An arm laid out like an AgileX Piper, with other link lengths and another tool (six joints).
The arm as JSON. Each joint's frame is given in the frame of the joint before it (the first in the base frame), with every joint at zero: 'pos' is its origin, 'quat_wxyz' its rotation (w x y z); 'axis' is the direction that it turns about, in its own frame. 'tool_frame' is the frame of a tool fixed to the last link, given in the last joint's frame.
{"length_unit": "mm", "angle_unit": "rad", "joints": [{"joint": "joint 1", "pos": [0.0, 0.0, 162.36], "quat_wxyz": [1.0, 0.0, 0.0, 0.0], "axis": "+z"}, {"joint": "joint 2", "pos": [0.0, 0.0, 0.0], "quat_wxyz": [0.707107, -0.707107, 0.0, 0.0], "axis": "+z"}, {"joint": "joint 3", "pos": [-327.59, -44.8, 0.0], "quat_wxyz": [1.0, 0.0, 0.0, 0.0], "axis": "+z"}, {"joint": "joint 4", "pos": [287.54, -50.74, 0.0], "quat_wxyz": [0.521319, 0.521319, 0.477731, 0.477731], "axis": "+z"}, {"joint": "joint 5", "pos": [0.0, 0.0, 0.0], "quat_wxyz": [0.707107, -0.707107, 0.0, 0.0], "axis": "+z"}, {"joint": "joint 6", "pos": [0.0, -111.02, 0.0], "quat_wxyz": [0.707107, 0.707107, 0.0, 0.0], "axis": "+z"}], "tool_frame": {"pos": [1.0, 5.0, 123.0], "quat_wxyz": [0.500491, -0.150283, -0.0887, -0.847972]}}
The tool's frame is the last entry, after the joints.
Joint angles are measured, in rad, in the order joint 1, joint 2, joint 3, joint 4, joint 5, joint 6. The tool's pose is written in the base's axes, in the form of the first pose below.
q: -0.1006, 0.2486, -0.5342, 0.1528, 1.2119, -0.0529
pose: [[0.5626 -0.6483 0.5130 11.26], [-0.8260 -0.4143 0.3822 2.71], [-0.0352 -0.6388 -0.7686 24.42], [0 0 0 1]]
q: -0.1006, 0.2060, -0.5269, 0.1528, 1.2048, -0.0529
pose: [[0.5627 -0.6213 0.5454 11.00], [-0.8266 -0.4162 0.3788 2.73], [-0.0083 -0.6639 -0.7477 24.69], [0 0 0 1]]
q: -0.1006, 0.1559, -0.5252, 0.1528, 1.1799, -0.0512
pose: [[0.5579 -0.5734 0.6000 10.96], [-0.8291 -0.4166 0.3729 2.70], [0.0361 -0.7055 -0.7078 25.57], [0 0 0 1]]
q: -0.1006, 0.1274, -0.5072, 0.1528, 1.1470, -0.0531
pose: [[0.5530 -0.5438 0.6312 11.19], [-0.8308 -0.4173 0.3684 2.63], [0.0631 -0.7281 -0.6826 25.69], [0 0 0 1]]
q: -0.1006, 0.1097, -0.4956, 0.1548, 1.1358, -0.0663
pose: [[0.5579 -0.5274 0.6408 11.20], [-0.8259 -0.4283 0.3666 2.66], [0.0811 -0.7338 -0.6745 25.59], [0 0 0 1]]
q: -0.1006, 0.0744, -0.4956, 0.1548, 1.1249, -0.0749
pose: [[0.5563 -0.4913 0.6702 11.01], [-0.8229 -0.4381 0.3618 2.66], [0.1158 -0.7528 -0.6480 26.17], [0 0 0 1]]
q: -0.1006, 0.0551, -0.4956, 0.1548, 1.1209, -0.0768
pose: [[0.5538 -0.4735 0.6849 10.87], [-0.8221 -0.4411 0.3599 2.67], [0.1317 -0.7624 -0.6336 26.45], [0 0 0 1]]
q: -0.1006, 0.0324, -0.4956, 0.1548, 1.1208, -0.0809
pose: [[0.5524 -0.4549 0.6985 10.63], [-0.8201 -0.4465 0.3578 2.69], [0.1491 -0.7705 -0.6198 26.69], [0 0 0 1]]
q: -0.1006, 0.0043, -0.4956, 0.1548, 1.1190, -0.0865
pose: [[0.5498 -0.4304 0.7159 10.36], [-0.8174 -0.4536 0.3550 2.71], [0.1719 -0.7804 -0.6012 27.01], [0 0 0 1]]
